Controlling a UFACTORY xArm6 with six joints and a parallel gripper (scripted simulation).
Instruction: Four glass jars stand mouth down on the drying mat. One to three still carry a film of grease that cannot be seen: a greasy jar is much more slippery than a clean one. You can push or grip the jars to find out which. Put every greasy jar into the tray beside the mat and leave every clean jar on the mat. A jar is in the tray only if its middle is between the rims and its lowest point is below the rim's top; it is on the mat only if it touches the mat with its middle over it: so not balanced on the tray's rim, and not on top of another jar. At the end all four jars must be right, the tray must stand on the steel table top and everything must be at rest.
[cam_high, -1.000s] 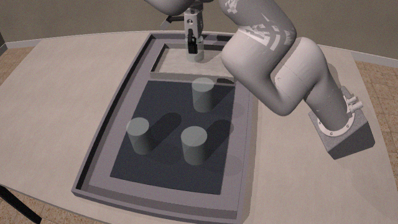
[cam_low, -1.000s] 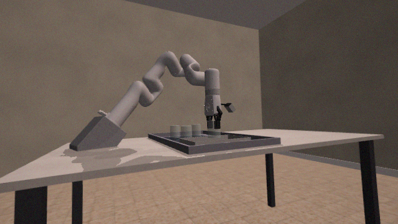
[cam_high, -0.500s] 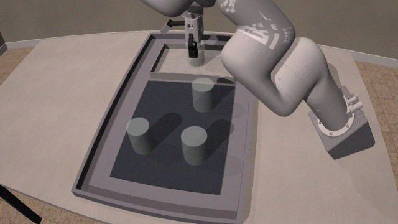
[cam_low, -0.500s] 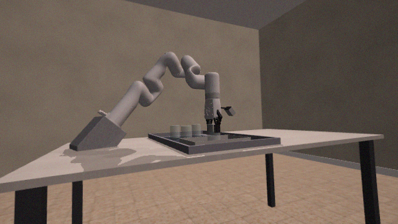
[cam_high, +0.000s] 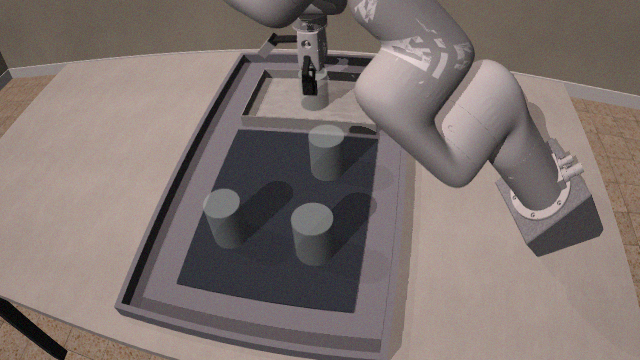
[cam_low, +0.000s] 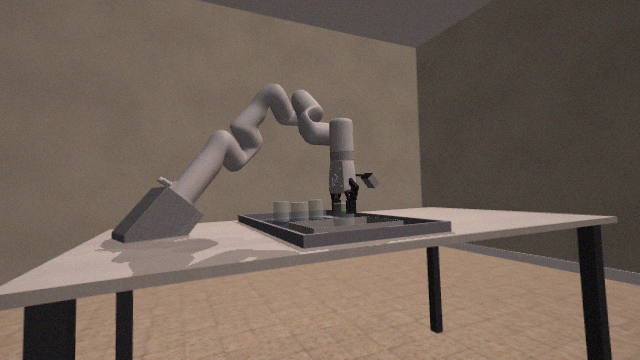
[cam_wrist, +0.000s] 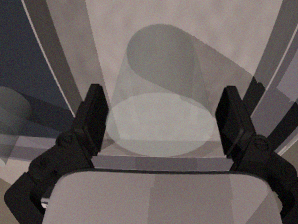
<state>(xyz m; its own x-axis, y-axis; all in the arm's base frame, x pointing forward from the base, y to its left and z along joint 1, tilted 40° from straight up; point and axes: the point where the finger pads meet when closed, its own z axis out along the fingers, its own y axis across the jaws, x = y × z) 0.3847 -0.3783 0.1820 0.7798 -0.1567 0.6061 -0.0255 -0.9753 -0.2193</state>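
Right now the tray is 6 cm below my hand. Round my hand: dark drying mat: 32 cm to the left, 7 cm below, 1 cm ahead.
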